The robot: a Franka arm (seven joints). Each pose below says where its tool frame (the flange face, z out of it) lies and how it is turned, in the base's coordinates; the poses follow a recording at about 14 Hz.
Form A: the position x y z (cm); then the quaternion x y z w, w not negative.
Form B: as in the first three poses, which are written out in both.
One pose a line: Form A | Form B
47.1, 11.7, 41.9, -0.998, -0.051, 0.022, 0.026 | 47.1, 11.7, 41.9, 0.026, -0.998, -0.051, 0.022
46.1, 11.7, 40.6, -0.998, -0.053, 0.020, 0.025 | 46.1, 11.7, 40.6, 0.025, -0.998, -0.053, 0.020
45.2, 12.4, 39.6, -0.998, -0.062, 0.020, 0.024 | 45.2, 12.4, 39.6, 0.024, -0.998, -0.062, 0.020
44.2, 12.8, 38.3, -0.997, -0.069, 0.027, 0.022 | 44.2, 12.8, 38.3, 0.022, -0.997, -0.069, 0.027
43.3, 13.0, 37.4, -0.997, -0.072, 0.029, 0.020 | 43.3, 13.0, 37.4, 0.020, -0.997, -0.072, 0.029
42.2, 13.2, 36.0, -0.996, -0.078, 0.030, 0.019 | 42.2, 13.2, 36.0, 0.019, -0.996, -0.078, 0.030
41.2, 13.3, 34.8, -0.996, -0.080, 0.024, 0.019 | 41.2, 13.3, 34.8, 0.019, -0.996, -0.080, 0.024
